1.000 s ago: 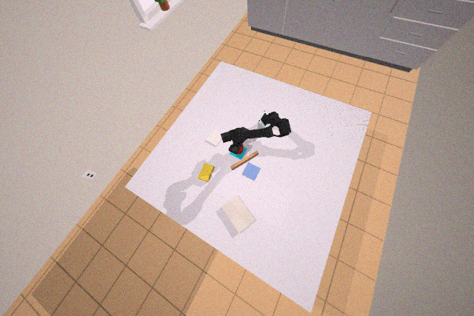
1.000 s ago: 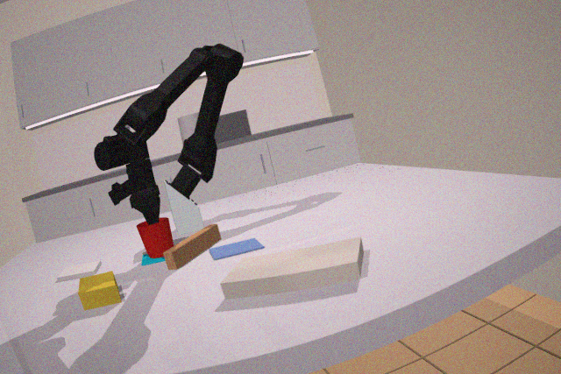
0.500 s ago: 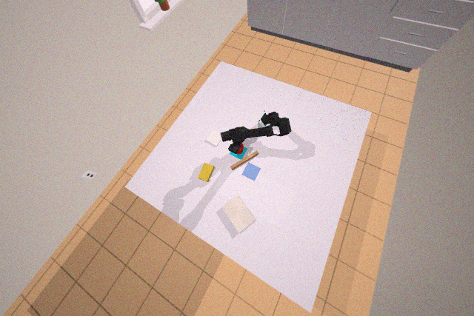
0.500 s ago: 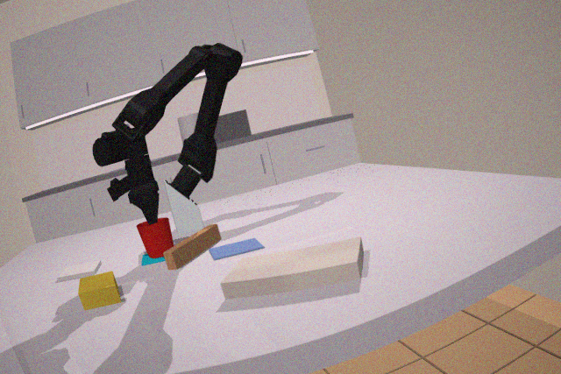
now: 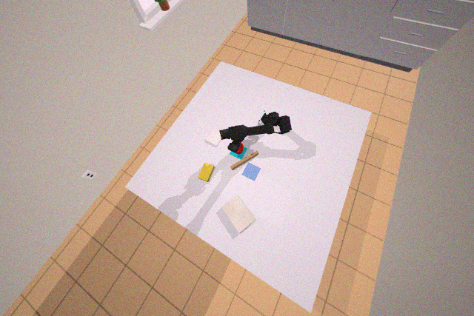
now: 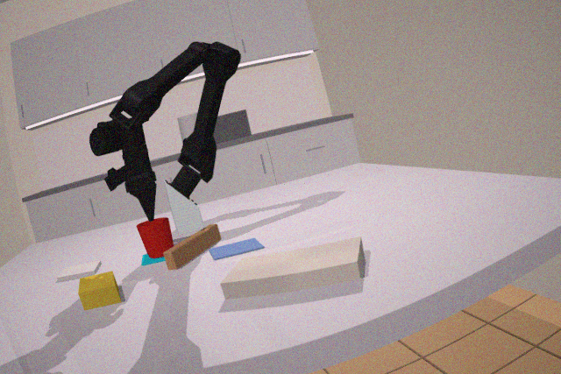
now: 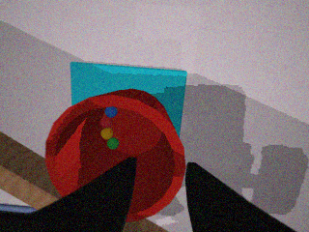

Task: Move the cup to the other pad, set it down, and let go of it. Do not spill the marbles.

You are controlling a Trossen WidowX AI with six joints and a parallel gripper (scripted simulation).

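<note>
The red cup is 40 mm below my gripper tip and 20 mm ahead of it. Also, from my gripper tip: wooden plank 80 mm to the left, 70 mm below, 70 mm ahead; then yellow marble 60 mm below, 40 mm ahead, 10 mm to the left; then green marble 60 mm below, 40 mm ahead, 20 mm to the left.
</note>
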